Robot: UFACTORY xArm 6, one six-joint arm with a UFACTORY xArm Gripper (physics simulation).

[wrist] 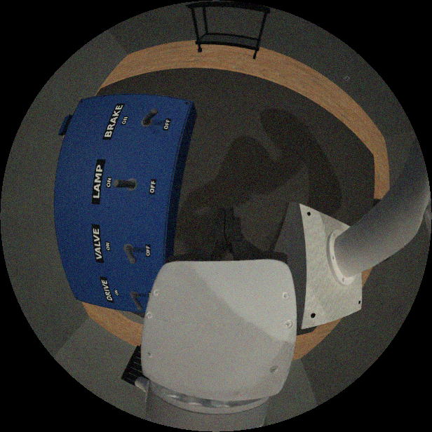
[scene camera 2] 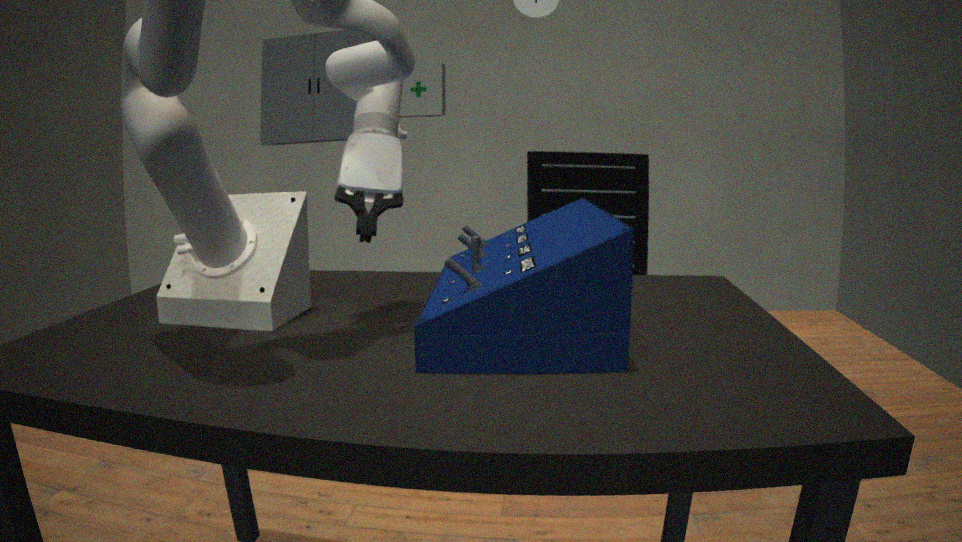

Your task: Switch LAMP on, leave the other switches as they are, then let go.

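Where they show: gripper, fingertip midpoint: [scene camera 2: 365, 239]; arm's base, link origin: [scene camera 2: 225, 249].
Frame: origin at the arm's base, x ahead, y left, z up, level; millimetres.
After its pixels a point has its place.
The blue switch console [scene camera 2: 525, 323] {x 485, y -264, z -51 mm} [wrist: 75, 200] stands on the dark table [scene camera 2: 471, 410] {x 426, y -377, z -115 mm}. In the wrist view the LAMP lever [wrist: 124, 183] leans toward its ON label [wrist: 108, 182]. The BRAKE lever [wrist: 150, 118] leans toward its OFF side. The VALVE lever [wrist: 130, 253] and the DRIVE lever [wrist: 137, 301] tilt toward the lower right; DRIVE is partly hidden by the gripper housing. In the scene view the farther levers overlap. My gripper [scene camera 2: 365, 236] {x 260, y -49, z 19 mm} [wrist: 227, 216] is shut and empty, in the air beside the console's low lever side, touching no lever.
The white sloped robot base [scene camera 2: 289, 269] {x 121, y -7, z -33 mm} [wrist: 325, 295] stands on the table across a gap from the console. A black drawer unit [scene camera 2: 587, 178] is behind the console. A grey wall cabinet [scene camera 2: 289, 87] is behind the arm. A black cart [wrist: 227, 43] stands beyond the table.
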